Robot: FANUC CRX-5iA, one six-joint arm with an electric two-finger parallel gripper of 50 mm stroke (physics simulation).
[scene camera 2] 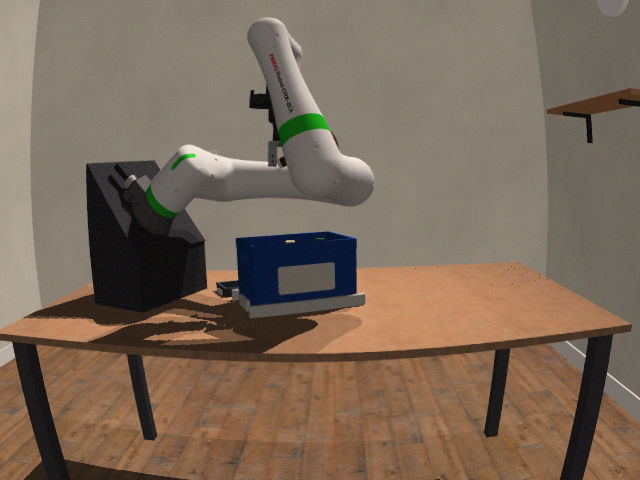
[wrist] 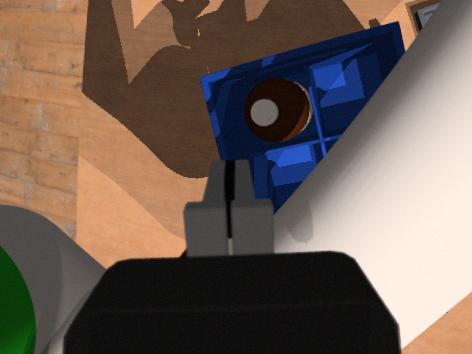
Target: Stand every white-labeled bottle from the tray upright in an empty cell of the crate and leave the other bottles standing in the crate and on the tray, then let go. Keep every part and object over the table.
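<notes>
My gripper is shut with nothing between its fingers, high above the crate's near-left part. The blue crate stands on a light grey base. A brown bottle with a white cap stands in a corner cell; a pale label edge shows. Two neighbouring cells in the wrist view look empty; the arm hides the others. In the scene view, a cream cap and a green cap show at the crate's rim. Brown rounded parts show beside the forearm, mostly hidden; I cannot tell how that object is held. The bottle tray cannot be made out.
The light grey base sticks out around the crate. A small black container lies left of it, near the black robot pedestal. The white arm covers the right of the wrist view. The table's front edge is near the crate.
</notes>
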